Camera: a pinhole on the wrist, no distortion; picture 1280 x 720 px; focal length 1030.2 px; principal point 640.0 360.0 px. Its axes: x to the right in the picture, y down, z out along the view. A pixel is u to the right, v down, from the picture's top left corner.
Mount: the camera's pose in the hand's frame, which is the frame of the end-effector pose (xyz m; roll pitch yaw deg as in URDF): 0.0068 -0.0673 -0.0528 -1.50 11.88 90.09
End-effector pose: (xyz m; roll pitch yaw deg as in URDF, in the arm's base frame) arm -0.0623 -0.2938 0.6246 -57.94 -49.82 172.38
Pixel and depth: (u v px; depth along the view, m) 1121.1 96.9 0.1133
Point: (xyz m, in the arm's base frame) -0.0750 -0.3373 0.6616
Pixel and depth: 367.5 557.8 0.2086
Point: 0.0652 -0.4069 0.6934
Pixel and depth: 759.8 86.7 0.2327
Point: -0.0580 -0.4445 0.7266
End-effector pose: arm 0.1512 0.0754 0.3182 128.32 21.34 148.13
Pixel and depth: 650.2 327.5 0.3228
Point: 0.3038 0.2248 0.1652
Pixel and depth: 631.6 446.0 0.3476
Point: 0.3501 0.2179 0.1647
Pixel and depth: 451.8 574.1 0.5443
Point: 0.5433 0.2520 0.0359
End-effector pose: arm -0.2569 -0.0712 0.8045 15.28 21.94 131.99
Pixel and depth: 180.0 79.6 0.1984
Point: -0.2104 0.1032 0.9001
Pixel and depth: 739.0 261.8 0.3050
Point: -0.3040 0.0407 1.0151
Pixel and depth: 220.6 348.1 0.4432
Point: -0.1566 0.2021 1.1411
